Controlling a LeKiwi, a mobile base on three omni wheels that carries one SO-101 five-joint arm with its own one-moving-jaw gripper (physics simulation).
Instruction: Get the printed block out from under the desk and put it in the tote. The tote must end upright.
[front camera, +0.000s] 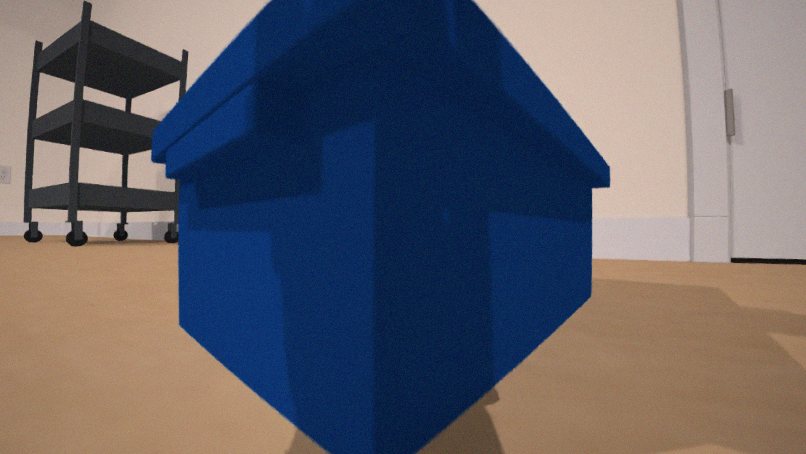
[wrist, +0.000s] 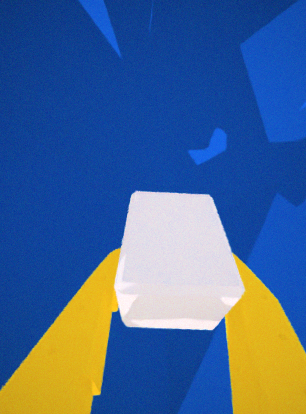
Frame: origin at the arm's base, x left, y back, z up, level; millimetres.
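Where they show: end effector, tool point: (wrist: 127, 260).
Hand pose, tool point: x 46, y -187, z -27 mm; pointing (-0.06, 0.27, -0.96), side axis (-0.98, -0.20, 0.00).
After its pixels a point has its place.
The blue tote (front camera: 428, 253) {x -3, y -131, z -36 mm} stands upright on the floor right in front of the base, one corner towards the front camera. In the wrist view the blue inner surface of the tote (wrist: 100, 125) {x 66, y -205, z -86 mm} fills the background. My gripper (wrist: 175, 280) is shut on the white printed block (wrist: 172, 240) {x 35, y -207, z -26 mm}, with a yellow jaw pressing on each of its sides. The block is inside or over the tote; its height above the tote's floor is hard to tell. The gripper and block do not show in the front camera view. The desk does not show.
A dark three-shelf cart (front camera: 76, 129) {x 1050, y -865, z 272 mm} on casters stands at the back left. A pale wall (front camera: 637, 112) {x -475, y -696, z 226 mm} with a white baseboard is behind the tote. A white door (front camera: 772, 129) {x -674, y -591, z 164 mm} is at the right. Shadows fall on the wooden floor (front camera: 84, 349) {x 161, y -178, z -89 mm}.
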